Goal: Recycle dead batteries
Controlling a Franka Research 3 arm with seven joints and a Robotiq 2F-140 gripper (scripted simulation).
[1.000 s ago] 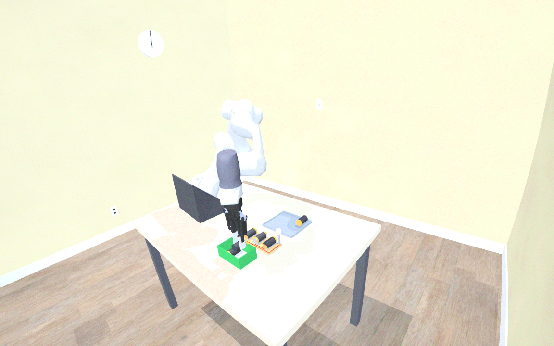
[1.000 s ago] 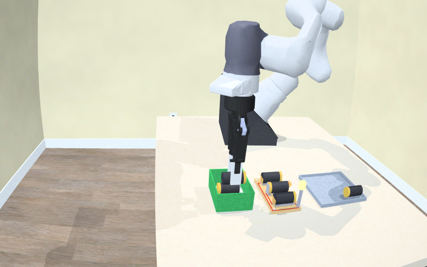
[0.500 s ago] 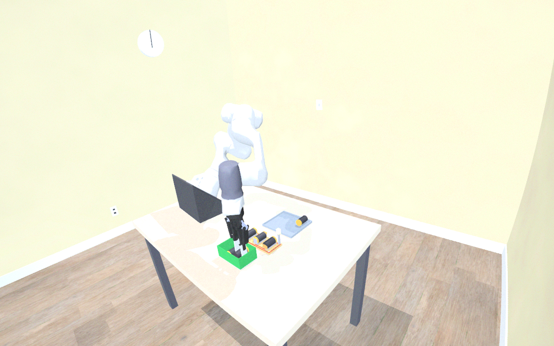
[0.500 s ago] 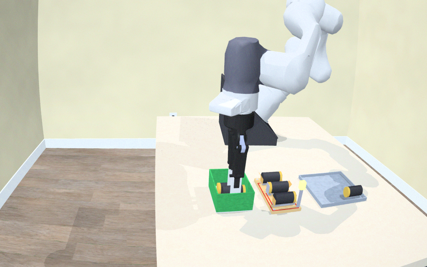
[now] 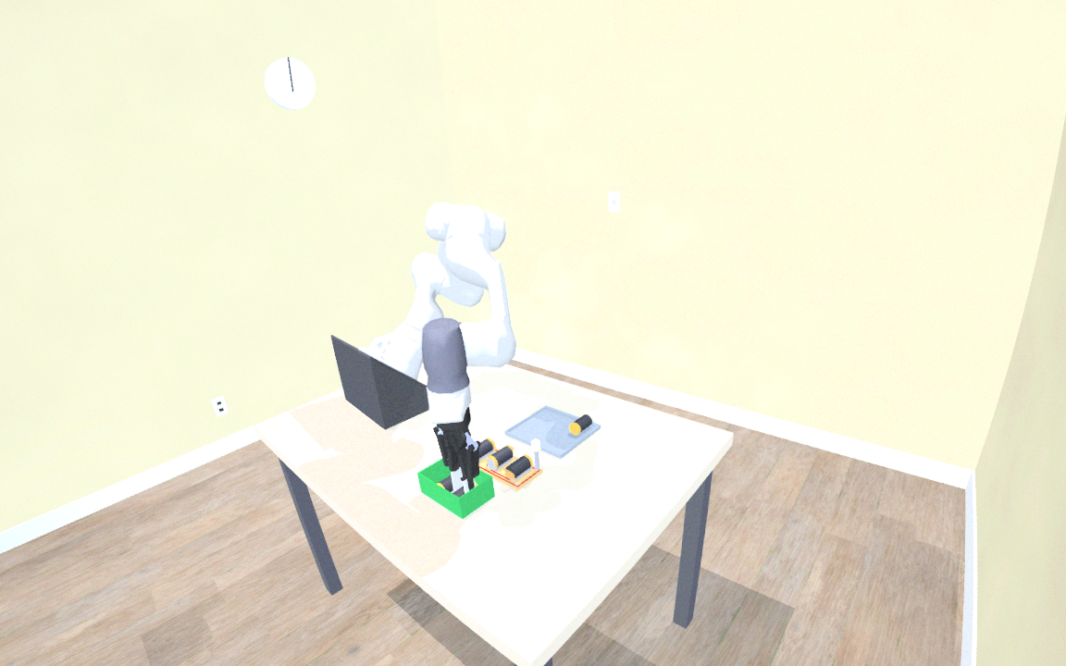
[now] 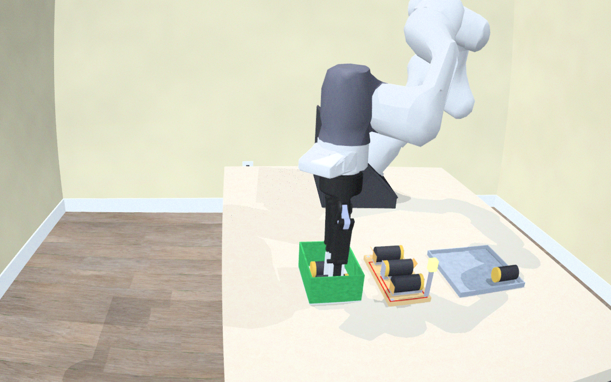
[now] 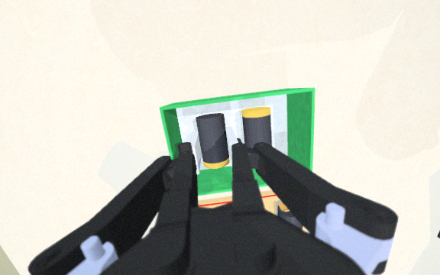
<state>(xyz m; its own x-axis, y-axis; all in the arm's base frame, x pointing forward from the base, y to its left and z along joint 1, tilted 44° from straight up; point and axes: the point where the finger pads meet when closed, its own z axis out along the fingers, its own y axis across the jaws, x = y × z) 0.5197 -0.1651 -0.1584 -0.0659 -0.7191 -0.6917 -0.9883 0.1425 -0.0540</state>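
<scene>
Right now my hand is 3 cm past the green recycling box and 3 cm above it. Round my hand: grey tray: 35 cm to the left, 4 cm below.
</scene>
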